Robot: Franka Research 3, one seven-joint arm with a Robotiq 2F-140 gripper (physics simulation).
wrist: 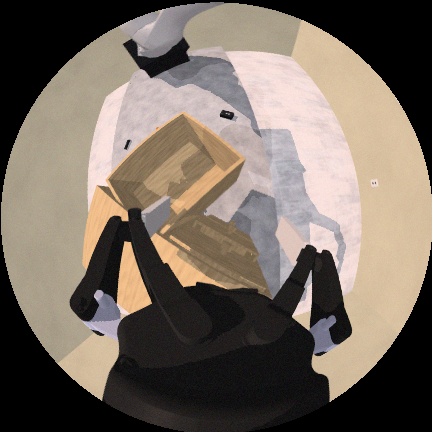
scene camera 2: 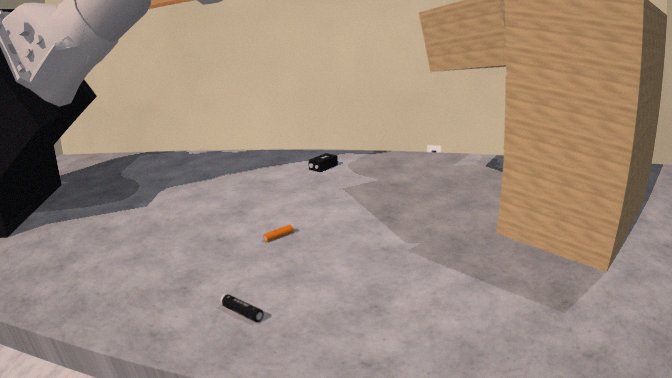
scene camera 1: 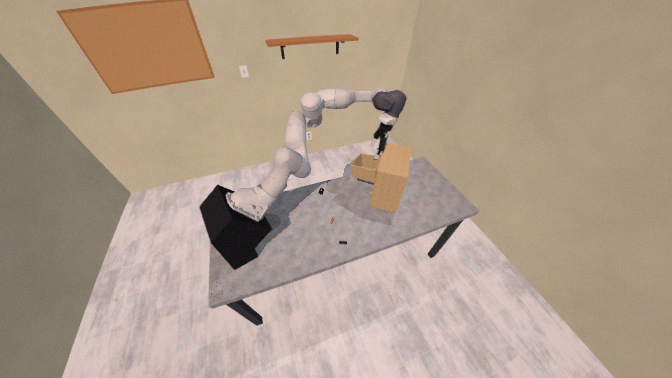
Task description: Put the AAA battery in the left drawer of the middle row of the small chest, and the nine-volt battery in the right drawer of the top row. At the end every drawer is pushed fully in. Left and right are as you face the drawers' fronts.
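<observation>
The chest stands with its drawer fronts turned partly away from both scene cameras. Its top right drawer is pulled out and empty. My gripper is open at the chest's front; one fingertip overlaps the drawer's inner end in the wrist view, contact unclear, the other is beyond the drawer. The black nine-volt battery lies on the table. A slim orange battery, seemingly the AAA, lies nearby. The lower fronts are mostly hidden or shadowed.
A thicker black cylindrical battery lies near the edge of the table closest to the scene cameras. The arm's black base stands at the other end. A wall shelf hangs behind.
</observation>
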